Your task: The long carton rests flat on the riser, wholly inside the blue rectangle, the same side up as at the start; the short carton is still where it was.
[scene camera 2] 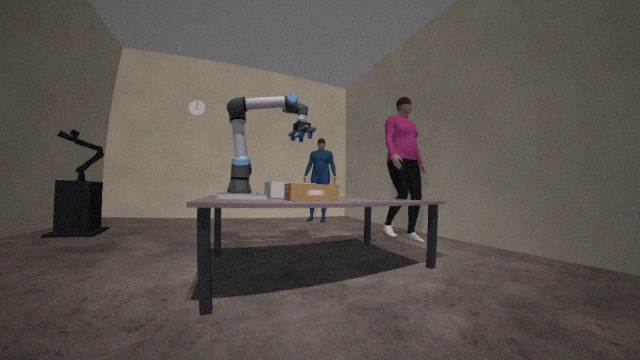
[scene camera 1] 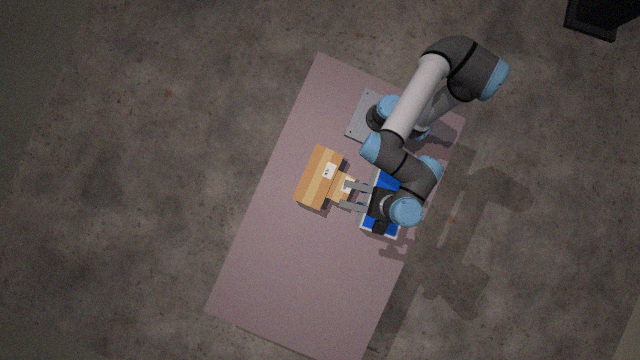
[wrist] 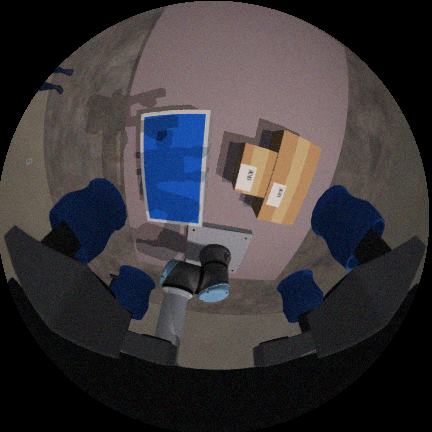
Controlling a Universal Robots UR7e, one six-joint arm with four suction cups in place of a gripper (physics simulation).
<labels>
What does the blue rectangle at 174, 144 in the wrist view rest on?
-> The table.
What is the suction head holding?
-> Nothing.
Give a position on the suction head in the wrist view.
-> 94, 212
</labels>
